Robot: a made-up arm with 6 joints. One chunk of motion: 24 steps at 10 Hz.
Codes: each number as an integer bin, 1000 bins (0 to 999) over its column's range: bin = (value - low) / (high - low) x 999, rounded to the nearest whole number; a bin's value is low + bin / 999 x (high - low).
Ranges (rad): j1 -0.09..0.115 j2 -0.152..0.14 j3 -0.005..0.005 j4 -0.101..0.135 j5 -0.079..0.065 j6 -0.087..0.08
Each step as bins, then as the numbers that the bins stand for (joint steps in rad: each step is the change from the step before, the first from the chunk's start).
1 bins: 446 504 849 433 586 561
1 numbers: 0.00152 -0.00468 0.00350 0.00129 0.00547 0.00678
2 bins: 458 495 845 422 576 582
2 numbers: 0.00398 -0.00732 0.00346 -0.00131 0.00403 0.01029
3 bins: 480 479 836 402 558 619
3 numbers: 0.00850 -0.01199 0.00337 -0.00603 0.00143 0.01648
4 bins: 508 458 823 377 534 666
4 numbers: 0.01424 -0.01813 0.00324 -0.01194 -0.00203 0.02433
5 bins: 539 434 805 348 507 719
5 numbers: 0.02061 -0.02515 0.00306 -0.01879 -0.00592 0.03319
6 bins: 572 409 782 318 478 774
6 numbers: 0.02738 -0.03245 0.00283 -0.02588 -0.01010 0.04239
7 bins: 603 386 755 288 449 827
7 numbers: 0.03374 -0.03918 0.00256 -0.03296 -0.01428 0.05125
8 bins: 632 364 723 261 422 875
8 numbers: 0.03969 -0.04561 0.00224 -0.03934 -0.01817 0.05927
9 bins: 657 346 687 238 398 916
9 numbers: 0.04482 -0.05087 0.00188 -0.04478 -0.02163 0.06613
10 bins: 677 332 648 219 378 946
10 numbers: 0.04892 -0.05496 0.00149 -0.04926 -0.02451 0.07114
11 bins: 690 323 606 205 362 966
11 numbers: 0.05159 -0.05759 0.00107 -0.05257 -0.02682 0.07448
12 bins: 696 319 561 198 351 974
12 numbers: 0.05282 -0.05876 0.00062 -0.05423 -0.02841 0.07582
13 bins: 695 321 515 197 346 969
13 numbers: 0.05262 -0.05817 0.00016 -0.05446 -0.02913 0.07498
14 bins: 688 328 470 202 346 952
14 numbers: 0.05118 -0.05613 -0.00030 -0.05328 -0.02913 0.07214
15 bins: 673 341 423 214 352 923
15 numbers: 0.04810 -0.05233 -0.00077 -0.05045 -0.02826 0.06730
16 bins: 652 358 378 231 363 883
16 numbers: 0.04379 -0.04736 -0.00122 -0.04643 -0.02668 0.06061
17 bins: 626 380 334 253 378 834
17 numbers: 0.03846 -0.04093 -0.00166 -0.04123 -0.02451 0.05242
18 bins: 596 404 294 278 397 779
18 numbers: 0.03230 -0.03391 -0.00206 -0.03533 -0.02177 0.04322
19 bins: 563 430 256 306 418 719
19 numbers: 0.02553 -0.02631 -0.00244 -0.02871 -0.01875 0.03319
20 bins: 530 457 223 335 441 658
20 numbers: 0.01876 -0.01842 -0.00277 -0.02186 -0.01543 0.02300
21 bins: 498 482 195 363 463 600
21 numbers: 0.01219 -0.01112 -0.00305 -0.01525 -0.01226 0.01330
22 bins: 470 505 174 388 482 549
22 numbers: 0.00645 -0.00439 -0.00326 -0.00934 -0.00952 0.00477
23 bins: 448 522 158 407 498 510
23 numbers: 0.00193 0.00058 -0.00342 -0.00485 -0.00722 -0.00174
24 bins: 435 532 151 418 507 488
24 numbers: -0.00074 0.00350 -0.00349 -0.00225 -0.00592 -0.00542
